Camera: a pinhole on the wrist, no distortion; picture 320 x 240 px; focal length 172.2 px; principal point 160.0 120.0 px. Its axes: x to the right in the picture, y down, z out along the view. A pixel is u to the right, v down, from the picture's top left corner.
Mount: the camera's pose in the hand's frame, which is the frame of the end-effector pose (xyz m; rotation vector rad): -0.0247 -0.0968 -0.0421 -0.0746 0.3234 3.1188
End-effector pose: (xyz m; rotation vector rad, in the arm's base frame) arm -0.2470 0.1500 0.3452 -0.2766 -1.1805 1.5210
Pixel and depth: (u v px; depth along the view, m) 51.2 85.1 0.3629
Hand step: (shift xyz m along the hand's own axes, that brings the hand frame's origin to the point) 0.1881 0.0496 0.3086
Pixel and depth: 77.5 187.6 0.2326
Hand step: 0.0748 -0.1385 0.2093
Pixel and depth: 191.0 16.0 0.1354
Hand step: -0.0546 0.0110 0.0723
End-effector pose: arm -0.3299 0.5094 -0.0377 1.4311 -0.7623 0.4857
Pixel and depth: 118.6 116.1 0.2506
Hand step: 0.0238 -0.0398 0.2046
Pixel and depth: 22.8 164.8 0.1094
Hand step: 0.0570 -0.1022 0.0749
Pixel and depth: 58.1 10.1 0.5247
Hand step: 0.2643 0.3385 0.4171
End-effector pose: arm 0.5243 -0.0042 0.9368 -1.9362 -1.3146 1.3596
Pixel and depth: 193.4 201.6 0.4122
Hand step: -0.1258 -0.2034 0.3971
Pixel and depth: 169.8 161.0 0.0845
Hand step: -0.0337 -0.0992 0.0444
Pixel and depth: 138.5 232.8 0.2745
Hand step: -0.0051 -0.2165 0.2647
